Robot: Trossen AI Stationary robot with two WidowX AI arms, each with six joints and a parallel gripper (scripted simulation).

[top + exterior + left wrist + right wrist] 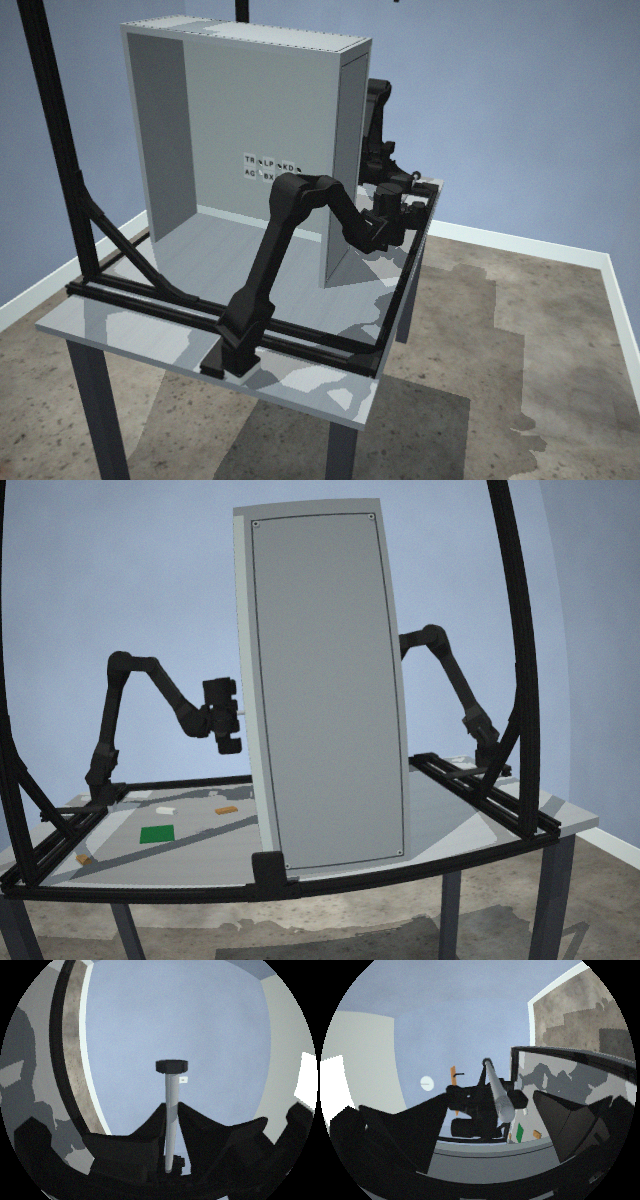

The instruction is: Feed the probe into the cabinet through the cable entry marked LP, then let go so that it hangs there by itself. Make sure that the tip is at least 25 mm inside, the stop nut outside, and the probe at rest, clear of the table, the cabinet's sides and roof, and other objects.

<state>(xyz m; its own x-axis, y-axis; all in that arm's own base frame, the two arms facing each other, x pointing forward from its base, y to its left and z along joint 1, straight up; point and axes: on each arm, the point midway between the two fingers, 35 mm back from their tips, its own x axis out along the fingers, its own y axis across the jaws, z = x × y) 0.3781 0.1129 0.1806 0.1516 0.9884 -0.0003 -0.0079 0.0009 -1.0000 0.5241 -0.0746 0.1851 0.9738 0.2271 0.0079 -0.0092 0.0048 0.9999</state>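
Now: right hand 10 cm to the right of the rod and 1 cm above it. Round my right hand: white block: 32 cm to the left, 24 cm behind, 20 cm below; then green patch: 41 cm behind, 31 cm to the left, 20 cm below; then LP label: 39 cm behind, 5 cm to the left, 1 cm above.
Right now my left hand is 6 cm to the left of the rod and 3 cm short of it. Round my left hand: white block 21 cm behind, 19 cm below, 16 cm to the left; green patch 38 cm behind, 20 cm below, 15 cm to the left; LP label 36 cm behind, 11 cm to the right, 2 cm above.
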